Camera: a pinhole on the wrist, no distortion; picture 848 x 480 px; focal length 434.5 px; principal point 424.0 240.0 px. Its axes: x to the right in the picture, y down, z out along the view. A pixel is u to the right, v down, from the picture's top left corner.
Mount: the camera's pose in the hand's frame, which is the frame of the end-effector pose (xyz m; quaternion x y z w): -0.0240 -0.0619 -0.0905 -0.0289 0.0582 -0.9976 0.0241
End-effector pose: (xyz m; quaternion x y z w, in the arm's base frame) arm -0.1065 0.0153 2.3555 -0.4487 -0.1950 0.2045 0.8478
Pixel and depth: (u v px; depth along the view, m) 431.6 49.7 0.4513
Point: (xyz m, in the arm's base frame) -0.3276 0.3097 2.4830
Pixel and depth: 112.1 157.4 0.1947
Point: -0.0452 0.1277 2.4596
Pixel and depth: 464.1 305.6 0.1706
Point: -0.1510 -0.0027 2.4819
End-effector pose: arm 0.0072 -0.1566 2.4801 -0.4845 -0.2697 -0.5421 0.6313
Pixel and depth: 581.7 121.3 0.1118
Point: -0.0477 -0.1053 2.4539
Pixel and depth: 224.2 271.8 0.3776
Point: -0.0135 0.0224 2.7740
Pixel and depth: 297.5 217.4 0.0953
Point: -0.0527 -0.1539 2.5105
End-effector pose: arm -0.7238 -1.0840 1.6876 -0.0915 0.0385 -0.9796 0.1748
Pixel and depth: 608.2 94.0 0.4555
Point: -0.4588 -1.0584 2.0342
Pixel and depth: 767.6 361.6 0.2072
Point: -0.5932 -0.8870 1.7901
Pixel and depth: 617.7 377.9 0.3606
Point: -0.6036 -0.8297 1.9429
